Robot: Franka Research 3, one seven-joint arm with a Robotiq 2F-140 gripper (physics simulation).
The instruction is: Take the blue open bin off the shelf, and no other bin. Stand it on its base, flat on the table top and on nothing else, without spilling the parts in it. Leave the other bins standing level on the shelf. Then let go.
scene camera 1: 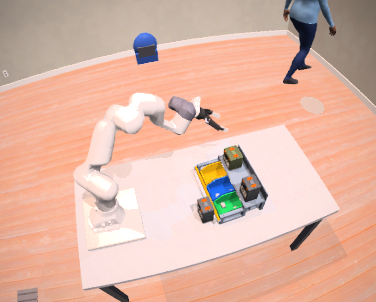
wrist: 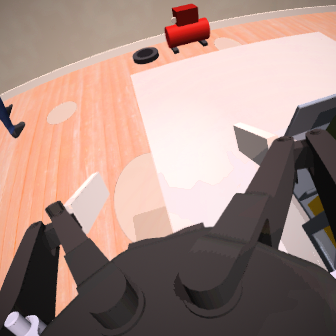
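Observation:
The blue open bin stands in the grey shelf, between the yellow bin and the green bin; small light parts show in it. The three bins look level. The grey shelf stands on the table top. My gripper is open and empty, its fingers wide apart. It hangs in the air beyond the table's far edge, off to the side of the shelf's yellow-bin end. In the wrist view a bit of yellow shows at the right edge, and the blue bin does not show.
An olive box and a dark grey box with orange marks stand on the shelf's upper board. Another dark grey box stands on the table near the front of the shelf, by the green-bin end. A person is on the floor beyond.

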